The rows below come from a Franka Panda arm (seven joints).
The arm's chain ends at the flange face. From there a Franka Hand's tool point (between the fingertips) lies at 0.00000 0.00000 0.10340 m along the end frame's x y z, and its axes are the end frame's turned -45 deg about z.
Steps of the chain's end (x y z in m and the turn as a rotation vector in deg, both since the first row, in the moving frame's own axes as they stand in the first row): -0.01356 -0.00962 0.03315 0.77 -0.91 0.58; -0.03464 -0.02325 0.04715 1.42 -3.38 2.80; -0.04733 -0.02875 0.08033 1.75 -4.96 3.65; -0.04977 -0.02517 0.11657 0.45 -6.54 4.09; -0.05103 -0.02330 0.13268 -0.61 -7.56 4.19
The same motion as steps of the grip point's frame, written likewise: -0.00295 -0.01854 0.03313 1.19 -0.10 0.58; -0.01040 -0.04711 0.04694 3.39 -1.39 2.80; -0.01695 -0.06247 0.07989 4.74 -2.27 3.65; -0.02482 -0.06216 0.11589 4.94 -4.31 4.09; -0.02967 -0.06177 0.13178 4.91 -5.78 4.19
